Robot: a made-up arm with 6 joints. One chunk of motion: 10 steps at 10 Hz.
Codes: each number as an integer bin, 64 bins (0 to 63) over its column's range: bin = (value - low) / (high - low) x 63, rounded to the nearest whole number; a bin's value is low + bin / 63 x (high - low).
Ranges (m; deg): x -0.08..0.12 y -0.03..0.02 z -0.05..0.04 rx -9..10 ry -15..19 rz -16..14
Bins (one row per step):
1: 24 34 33 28 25 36
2: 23 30 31 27 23 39
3: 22 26 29 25 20 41
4: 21 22 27 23 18 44
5: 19 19 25 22 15 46
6: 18 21 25 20 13 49
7: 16 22 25 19 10 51
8: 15 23 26 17 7 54
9: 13 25 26 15 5 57
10: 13 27 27 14 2 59
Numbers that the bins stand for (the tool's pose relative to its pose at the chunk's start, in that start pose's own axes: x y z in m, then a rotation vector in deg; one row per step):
1: -0.0038 -0.0030 -0.0029 -0.56 -1.51 1.14
2: -0.0070 -0.0062 -0.0057 -0.86 -2.59 2.57
3: -0.0102 -0.0094 -0.0086 -1.46 -4.21 3.52
4: -0.0133 -0.0125 -0.0114 -2.06 -5.29 4.95
5: -0.0197 -0.0149 -0.0143 -2.37 -6.90 5.90
6: -0.0229 -0.0133 -0.0143 -2.97 -7.98 7.33
7: -0.0292 -0.0125 -0.0143 -3.27 -9.60 8.29
8: -0.0324 -0.0117 -0.0129 -3.87 -11.22 9.71
9: -0.0387 -0.0102 -0.0129 -4.48 -12.30 11.14
10: -0.0387 -0.0086 -0.0114 -4.78 -13.92 12.10

